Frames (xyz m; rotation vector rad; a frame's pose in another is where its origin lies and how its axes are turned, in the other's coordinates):
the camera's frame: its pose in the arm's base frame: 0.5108 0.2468 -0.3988 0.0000 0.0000 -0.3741
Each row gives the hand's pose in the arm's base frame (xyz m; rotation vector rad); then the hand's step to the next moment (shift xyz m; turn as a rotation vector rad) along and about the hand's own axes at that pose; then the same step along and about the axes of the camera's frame.
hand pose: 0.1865 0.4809 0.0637 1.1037 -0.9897 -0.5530
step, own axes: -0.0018 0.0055 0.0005 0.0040 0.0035 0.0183
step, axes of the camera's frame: -0.0029 0.0024 0.0044 -0.0095 -0.0151 0.0068
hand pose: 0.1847 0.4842 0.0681 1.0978 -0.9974 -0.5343
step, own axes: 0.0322 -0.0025 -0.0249 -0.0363 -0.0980 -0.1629
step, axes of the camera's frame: 0.0400 0.0005 0.0077 0.1004 0.1122 -0.1216
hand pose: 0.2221 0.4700 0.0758 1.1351 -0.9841 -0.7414
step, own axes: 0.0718 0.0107 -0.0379 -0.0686 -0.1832 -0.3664
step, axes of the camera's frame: 0.0759 -0.0191 0.0242 0.2311 0.2533 -0.2344
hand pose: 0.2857 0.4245 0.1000 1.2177 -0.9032 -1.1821
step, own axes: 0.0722 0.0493 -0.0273 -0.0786 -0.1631 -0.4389
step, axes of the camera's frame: 0.0703 -0.0447 0.0380 0.2890 0.3016 -0.2258
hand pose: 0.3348 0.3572 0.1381 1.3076 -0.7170 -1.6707
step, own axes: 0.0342 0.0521 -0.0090 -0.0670 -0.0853 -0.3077
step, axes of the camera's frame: 0.0391 -0.0420 0.0260 0.2119 0.2123 -0.1283
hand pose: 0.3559 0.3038 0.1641 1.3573 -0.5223 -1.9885
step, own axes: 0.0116 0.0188 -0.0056 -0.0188 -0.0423 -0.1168
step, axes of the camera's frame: 0.0152 -0.0168 0.0025 0.0754 0.0810 -0.0595
